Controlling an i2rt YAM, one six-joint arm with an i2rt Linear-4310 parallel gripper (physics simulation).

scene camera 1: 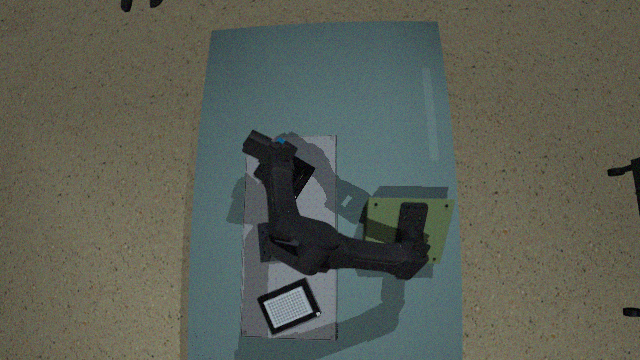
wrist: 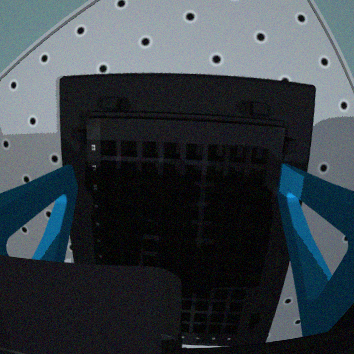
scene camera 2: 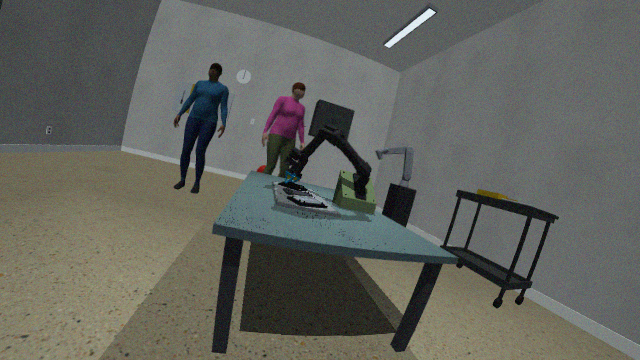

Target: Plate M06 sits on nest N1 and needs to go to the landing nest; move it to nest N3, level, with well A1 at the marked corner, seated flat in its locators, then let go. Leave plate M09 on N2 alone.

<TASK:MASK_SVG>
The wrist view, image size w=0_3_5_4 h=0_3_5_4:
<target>my gripper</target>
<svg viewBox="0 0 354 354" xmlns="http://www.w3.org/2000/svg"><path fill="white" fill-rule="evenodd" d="M354 191L328 182L288 163L281 163L276 195L291 264L302 336L262 343L197 348L182 347L181 281L173 272L155 266L64 262L77 195L77 183L71 164L66 164L22 185L0 192L0 354L354 354ZM55 200L44 233L32 258L9 256L6 251L8 237ZM298 199L322 216L347 238L347 251L332 275L312 238Z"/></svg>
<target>black well plate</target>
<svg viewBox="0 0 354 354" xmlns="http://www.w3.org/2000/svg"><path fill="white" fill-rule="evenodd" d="M90 111L89 117L86 118L86 144L95 264L155 266L173 272L181 281L182 341L243 343L259 286L272 223L285 129L283 121L279 119L200 113Z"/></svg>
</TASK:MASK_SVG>
